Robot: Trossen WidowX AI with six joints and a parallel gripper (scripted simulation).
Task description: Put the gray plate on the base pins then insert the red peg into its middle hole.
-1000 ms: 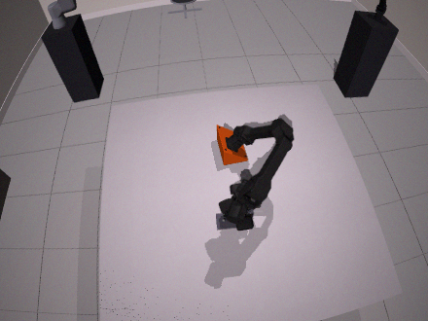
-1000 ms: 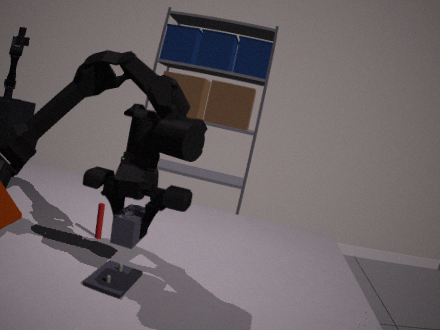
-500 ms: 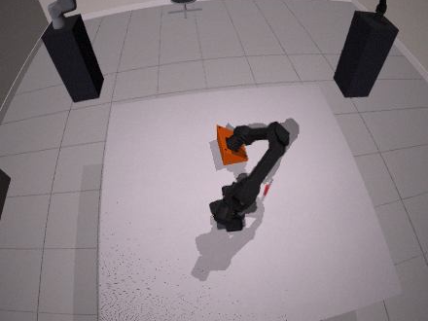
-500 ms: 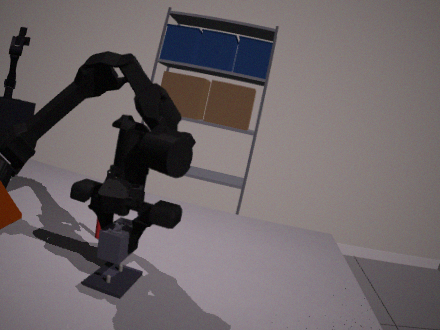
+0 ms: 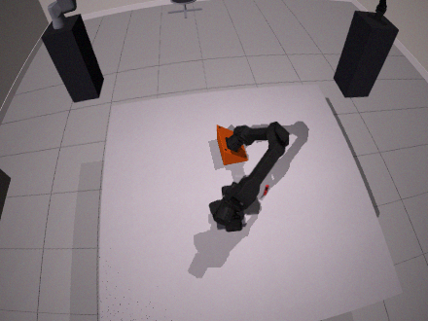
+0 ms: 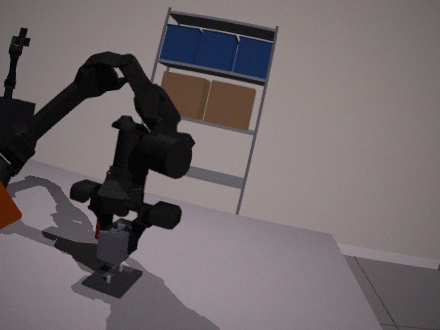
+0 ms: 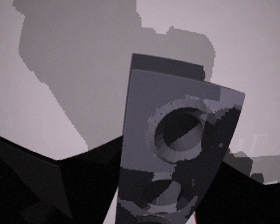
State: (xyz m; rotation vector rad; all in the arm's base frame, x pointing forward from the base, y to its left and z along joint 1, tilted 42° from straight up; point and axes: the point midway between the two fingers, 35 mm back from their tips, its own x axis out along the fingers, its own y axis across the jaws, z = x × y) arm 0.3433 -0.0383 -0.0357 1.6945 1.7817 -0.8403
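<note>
The dark gray base lies 50 mm below my gripper tip. Round my gripper tip: red peg 170 mm to the left, 100 mm behind, 20 mm below; then gray plate 30 mm above.
</note>
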